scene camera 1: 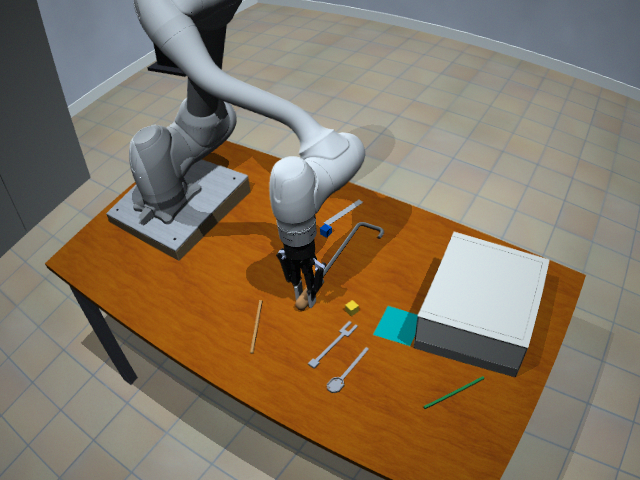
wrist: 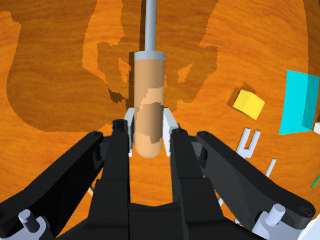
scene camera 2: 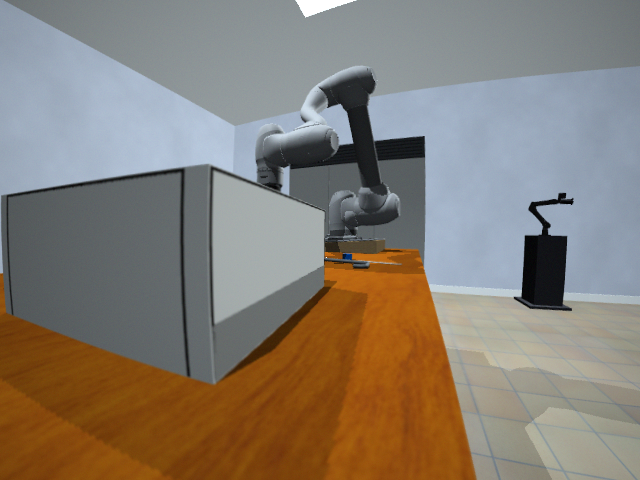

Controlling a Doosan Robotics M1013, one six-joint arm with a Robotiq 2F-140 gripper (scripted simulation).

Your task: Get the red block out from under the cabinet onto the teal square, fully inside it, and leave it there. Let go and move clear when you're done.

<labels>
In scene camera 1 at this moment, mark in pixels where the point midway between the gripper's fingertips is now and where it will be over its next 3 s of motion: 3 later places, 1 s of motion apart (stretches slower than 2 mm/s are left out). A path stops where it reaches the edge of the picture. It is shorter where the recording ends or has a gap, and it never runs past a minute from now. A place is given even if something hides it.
The gripper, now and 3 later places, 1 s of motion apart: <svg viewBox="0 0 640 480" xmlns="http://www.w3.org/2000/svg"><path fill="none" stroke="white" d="M306 301L306 299L310 287L317 266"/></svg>
</labels>
